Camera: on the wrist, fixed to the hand. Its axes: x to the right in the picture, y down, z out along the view.
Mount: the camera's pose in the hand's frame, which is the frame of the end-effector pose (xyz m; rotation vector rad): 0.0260 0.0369 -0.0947 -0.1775 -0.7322 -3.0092
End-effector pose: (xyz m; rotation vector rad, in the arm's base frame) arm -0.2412 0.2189 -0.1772 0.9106 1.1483 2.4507
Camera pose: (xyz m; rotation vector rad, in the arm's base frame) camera -0.3222 0.1525 -0.1838 -0.3828 0.4732 -0.3537
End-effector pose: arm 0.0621 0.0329 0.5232 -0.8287 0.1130 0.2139
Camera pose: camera 0.0773 -0.0093 0.4284 -0.2605 -1.7906 -2.2973
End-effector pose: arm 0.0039 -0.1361 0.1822 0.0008 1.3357 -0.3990
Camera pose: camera -0.0704 -0.0875 0.1263 2.1240 0.4906 2.2123
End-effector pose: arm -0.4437 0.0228 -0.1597 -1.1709 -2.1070 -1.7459
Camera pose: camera -0.4698 -0.0492 -0.0880 -1.1647 0.8296 0.0860
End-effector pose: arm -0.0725 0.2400 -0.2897 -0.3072 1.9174 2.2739
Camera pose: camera -0.1012 0.1400 -0.2763 -0.9320 -0.3081 0.0050
